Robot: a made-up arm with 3 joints. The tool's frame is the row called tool. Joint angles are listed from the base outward. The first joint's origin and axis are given. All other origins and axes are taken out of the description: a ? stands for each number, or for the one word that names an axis. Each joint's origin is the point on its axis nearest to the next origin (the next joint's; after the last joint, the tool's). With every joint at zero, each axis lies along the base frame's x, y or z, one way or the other. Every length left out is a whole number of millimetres.
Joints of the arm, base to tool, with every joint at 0 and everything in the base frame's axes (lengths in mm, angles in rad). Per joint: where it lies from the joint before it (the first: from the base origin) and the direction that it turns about. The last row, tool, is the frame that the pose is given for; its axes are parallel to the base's.
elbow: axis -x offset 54 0 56
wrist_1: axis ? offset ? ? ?
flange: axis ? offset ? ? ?
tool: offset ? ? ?
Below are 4 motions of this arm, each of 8 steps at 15 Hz.
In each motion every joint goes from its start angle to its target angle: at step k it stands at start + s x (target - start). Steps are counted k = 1, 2, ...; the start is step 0. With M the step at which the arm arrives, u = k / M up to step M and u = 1 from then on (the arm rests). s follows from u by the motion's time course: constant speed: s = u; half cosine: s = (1 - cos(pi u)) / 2; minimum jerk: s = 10 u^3 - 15 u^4 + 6 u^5.
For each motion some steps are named. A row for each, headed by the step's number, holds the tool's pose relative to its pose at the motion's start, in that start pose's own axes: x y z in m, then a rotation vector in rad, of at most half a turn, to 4 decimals.
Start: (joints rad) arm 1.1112 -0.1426 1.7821
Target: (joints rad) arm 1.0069 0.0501 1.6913
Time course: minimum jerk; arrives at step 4
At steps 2, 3, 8:
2: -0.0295 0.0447 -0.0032 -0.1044 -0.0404 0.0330
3: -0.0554 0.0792 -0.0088 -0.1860 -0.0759 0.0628
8: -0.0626 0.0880 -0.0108 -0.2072 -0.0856 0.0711

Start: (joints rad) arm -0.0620 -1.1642 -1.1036
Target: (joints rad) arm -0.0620 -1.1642 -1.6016
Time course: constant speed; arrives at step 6
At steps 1, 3, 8:
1: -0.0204 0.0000 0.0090 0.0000 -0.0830 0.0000
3: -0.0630 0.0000 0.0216 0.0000 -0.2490 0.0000
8: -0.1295 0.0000 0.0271 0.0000 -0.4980 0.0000

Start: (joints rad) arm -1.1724 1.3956 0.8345
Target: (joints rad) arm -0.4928 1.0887 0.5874
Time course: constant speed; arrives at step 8
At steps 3, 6, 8:
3: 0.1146 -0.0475 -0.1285 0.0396 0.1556 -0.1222
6: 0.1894 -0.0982 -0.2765 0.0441 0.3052 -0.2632
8: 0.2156 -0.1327 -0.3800 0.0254 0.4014 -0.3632

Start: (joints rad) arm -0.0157 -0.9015 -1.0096
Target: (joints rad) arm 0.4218 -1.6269 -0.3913
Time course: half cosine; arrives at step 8
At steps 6, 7, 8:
6: -0.0205 -0.0422 -0.0851 -0.5110 0.1554 -0.3573
7: -0.0255 -0.0585 -0.0905 -0.5482 0.1629 -0.4292
8: -0.0275 -0.0647 -0.0919 -0.5593 0.1649 -0.4555

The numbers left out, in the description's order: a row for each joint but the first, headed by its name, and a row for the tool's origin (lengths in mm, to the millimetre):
wrist_1: axis +z, xyz 0 379 -36
flange: axis +y, xyz 149 12 0
tool: xyz 118 0 241

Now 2 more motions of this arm.
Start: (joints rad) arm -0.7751 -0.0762 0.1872
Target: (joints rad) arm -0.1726 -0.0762 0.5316
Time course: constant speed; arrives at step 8
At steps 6, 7, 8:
6: 0.0881 0.0205 -0.2073 -0.4291 0.2195 -0.1405
7: 0.1024 0.0118 -0.2417 -0.4973 0.2542 -0.1747
8: 0.1164 -0.0004 -0.2752 -0.5643 0.2881 -0.2120

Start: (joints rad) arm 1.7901 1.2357 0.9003
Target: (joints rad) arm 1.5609 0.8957 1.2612
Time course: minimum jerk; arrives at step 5
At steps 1, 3, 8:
1: -0.0031 -0.0082 0.0037 0.0183 0.0084 -0.0085
3: -0.0417 -0.0970 0.0275 0.2332 0.1040 -0.0621
8: -0.0636 -0.1394 0.0277 0.3509 0.1555 -0.0610

